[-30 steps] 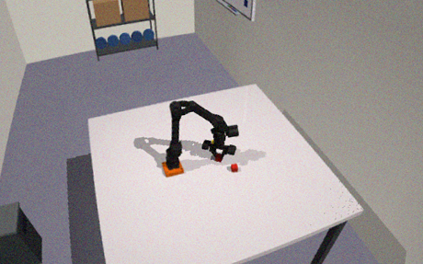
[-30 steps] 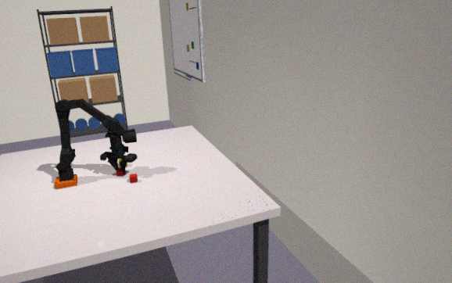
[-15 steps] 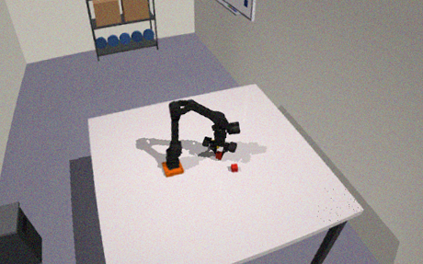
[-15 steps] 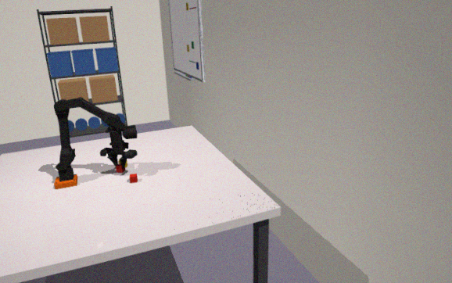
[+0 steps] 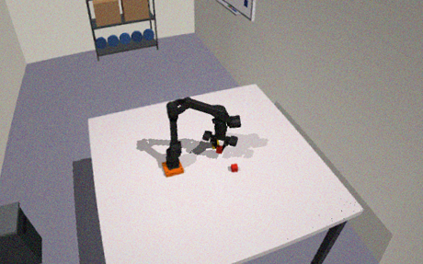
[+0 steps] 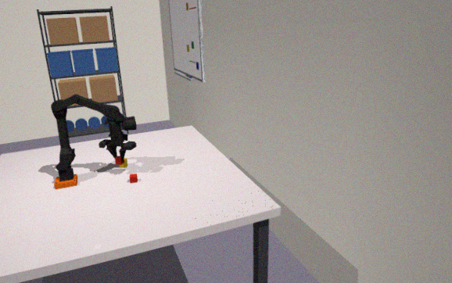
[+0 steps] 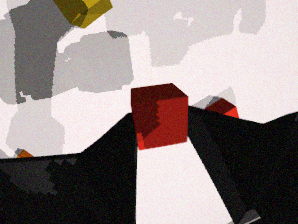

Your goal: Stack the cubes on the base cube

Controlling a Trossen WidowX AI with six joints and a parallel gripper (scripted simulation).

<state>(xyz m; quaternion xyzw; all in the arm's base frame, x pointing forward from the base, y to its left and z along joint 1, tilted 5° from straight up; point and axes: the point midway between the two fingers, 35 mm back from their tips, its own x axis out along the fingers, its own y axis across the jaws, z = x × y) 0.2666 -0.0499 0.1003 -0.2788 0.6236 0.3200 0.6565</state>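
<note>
Right now my gripper tip is 20 mm short of the yellow base cube, 110 mm to the right of it and 60 mm above it. Also, from my gripper tip: red cube right at my gripper tip.
</note>
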